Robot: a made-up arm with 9 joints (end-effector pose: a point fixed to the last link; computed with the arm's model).
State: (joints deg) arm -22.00 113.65 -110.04 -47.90 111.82 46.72 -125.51 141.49 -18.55
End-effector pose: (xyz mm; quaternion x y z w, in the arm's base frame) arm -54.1 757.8 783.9 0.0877 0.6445 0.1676 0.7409
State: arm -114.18 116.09 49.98 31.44 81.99 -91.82 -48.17 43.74 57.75
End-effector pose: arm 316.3 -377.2 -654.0 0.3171 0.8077 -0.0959 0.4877
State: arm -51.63 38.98 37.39 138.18 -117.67 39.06 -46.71 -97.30 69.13
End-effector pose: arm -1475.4 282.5 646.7 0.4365 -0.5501 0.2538 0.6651
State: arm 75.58 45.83 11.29 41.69 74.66 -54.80 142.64 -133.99 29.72
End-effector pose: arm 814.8 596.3 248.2 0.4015 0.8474 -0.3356 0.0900
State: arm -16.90 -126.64 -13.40 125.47 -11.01 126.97 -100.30 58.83 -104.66
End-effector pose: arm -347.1 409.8 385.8 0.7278 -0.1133 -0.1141 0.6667
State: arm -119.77 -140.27 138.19 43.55 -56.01 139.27 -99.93 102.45 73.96
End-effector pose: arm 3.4 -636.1 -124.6 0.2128 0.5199 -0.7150 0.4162
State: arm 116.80 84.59 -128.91 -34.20 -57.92 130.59 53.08 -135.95 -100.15
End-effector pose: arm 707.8 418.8 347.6 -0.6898 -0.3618 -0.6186 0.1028
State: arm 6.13 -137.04 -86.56 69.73 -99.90 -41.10 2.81 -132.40 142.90
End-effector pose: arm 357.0 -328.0 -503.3 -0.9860 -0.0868 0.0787 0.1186
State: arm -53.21 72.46 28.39 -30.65 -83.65 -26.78 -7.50 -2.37 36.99
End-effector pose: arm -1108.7 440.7 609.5 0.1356 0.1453 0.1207 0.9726
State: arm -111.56 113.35 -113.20 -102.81 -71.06 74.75 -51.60 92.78 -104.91
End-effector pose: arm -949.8 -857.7 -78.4 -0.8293 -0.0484 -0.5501 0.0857
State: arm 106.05 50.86 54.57 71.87 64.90 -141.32 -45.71 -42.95 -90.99
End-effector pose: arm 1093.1 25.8 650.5 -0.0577 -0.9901 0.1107 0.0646
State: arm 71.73 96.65 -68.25 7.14 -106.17 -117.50 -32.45 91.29 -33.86
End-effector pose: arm 368.0 -864.0 1048.2 0.4795 -0.0312 0.8186 0.3148
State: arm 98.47 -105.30 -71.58 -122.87 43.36 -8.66 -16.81 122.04 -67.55
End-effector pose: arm 415.6 576.2 556.8 0.2366 0.0218 -0.0557 0.9698
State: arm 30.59 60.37 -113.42 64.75 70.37 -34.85 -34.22 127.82 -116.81
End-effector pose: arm 228.9 66.1 1376.7 0.7862 -0.3261 0.2584 0.4569
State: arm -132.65 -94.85 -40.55 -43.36 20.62 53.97 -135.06 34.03 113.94
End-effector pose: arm 233.8 -459.8 -222.8 0.8821 0.1899 0.1965 0.3837
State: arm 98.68 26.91 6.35 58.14 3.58 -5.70 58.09 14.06 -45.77
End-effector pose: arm 1051.7 602.4 532.5 0.1538 0.0390 -0.6515 0.7419
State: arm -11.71 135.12 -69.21 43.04 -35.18 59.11 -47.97 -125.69 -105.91
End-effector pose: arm -226.9 314.1 539.2 -0.5127 -0.5296 0.6141 0.2820
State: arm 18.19 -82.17 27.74 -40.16 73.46 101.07 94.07 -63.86 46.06
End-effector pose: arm -639.7 522.4 127.8 -0.1077 0.7446 -0.0281 0.6581
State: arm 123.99 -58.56 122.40 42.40 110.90 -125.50 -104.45 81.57 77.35
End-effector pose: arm 1232.6 56.4 -111.9 -0.7154 0.2608 -0.5309 0.3718
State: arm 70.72 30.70 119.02 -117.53 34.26 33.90 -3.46 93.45 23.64
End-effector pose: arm 723.7 -449.7 748.1 0.6351 0.2157 0.4590 0.5826
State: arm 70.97 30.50 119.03 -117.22 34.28 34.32 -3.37 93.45 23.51
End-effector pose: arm 725.9 -454.8 742.0 0.6387 0.2161 0.4539 0.5825
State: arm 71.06 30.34 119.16 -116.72 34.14 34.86 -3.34 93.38 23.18
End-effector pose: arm 724.7 -464.6 735.5 0.6443 0.2137 0.4488 0.5812
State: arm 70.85 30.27 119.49 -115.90 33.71 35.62 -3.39 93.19 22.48
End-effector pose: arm 717.0 -482.7 728.7 0.6531 0.2065 0.4440 0.5777
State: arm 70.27 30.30 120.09 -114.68 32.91 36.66 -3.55 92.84 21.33
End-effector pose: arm 700.8 -510.9 720.3 0.6658 0.1929 0.4397 0.5711
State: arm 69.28 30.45 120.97 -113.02 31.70 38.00 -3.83 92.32 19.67
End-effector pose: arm 674.7 -549.4 708.5 0.6828 0.1726 0.4362 0.5602
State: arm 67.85 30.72 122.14 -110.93 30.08 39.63 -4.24 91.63 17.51
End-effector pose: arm 638.1 -596.5 690.6 0.7033 0.1453 0.4342 0.5438
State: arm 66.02 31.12 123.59 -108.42 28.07 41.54 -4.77 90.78 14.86
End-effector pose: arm 591.3 -649.9 662.6 0.7267 0.1117 0.4341 0.5206
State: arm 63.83 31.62 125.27 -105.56 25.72 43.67 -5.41 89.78 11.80
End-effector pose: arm 536.4 -704.6 621.7 0.7511 0.0731 0.4367 0.4896
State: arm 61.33 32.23 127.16 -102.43 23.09 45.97 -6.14 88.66 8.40
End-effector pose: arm 476.4 -755.8 565.4 0.7749 0.0310 0.4424 0.4503
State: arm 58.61 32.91 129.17 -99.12 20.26 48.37 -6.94 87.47 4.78
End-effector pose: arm 416.0 -798.2 493.8 0.7960 -0.0124 0.4512 0.4033
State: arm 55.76 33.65 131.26 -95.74 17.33 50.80 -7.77 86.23 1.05
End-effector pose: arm 360.3 -827.3 409.2 0.8126 -0.0552 0.4629 0.3498
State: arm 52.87 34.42 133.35 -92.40 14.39 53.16 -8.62 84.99 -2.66
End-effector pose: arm 313.7 -840.7 316.6 0.8236 -0.0953 0.4768 0.2920
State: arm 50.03 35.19 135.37 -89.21 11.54 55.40 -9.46 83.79 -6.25
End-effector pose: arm 279.0 -838.5 222.3 0.8286 -0.1311 0.4922 0.2324
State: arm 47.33 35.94 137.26 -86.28 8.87 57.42 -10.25 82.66 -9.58
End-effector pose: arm 256.7 -823.0 133.2 0.8278 -0.1616 0.5081 0.1746
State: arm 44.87 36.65 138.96 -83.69 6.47 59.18 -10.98 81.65 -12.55
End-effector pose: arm 245.6 -798.5 54.2 0.8226 -0.1866 0.5233 0.1212
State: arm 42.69 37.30 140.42 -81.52 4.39 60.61 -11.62 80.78 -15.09
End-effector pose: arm 242.9 -770.0 -10.6 0.8142 -0.2060 0.5377 0.0748
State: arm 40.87 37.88 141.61 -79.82 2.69 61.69 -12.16 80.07 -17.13
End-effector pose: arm 245.6 -742.3 -59.9 0.8045 -0.2204 0.5503 0.0370
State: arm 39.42 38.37 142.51 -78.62 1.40 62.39 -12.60 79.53 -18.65
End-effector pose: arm 251.4 -719.6 -93.6 0.7949 -0.2301 0.5614 0.0087
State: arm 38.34 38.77 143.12 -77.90 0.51 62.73 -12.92 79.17 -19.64
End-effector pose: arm 257.4 -704.0 -113.1 -0.7864 0.2362 -0.5706 0.0097
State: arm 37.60 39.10 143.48 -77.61 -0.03 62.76 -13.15 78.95 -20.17
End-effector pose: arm 262.7 -695.9 -121.0 -0.7795 0.2395 -0.5785 0.0197
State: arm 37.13 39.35 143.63 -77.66 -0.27 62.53 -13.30 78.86 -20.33
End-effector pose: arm 266.8 -694.5 -119.6 -0.7742 0.2403 -0.5851 0.0226
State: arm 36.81 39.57 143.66 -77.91 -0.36 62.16 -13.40 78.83 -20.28
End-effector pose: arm 269.8 -696.9 -113.2 -0.7697 0.2402 -0.5911 0.0215
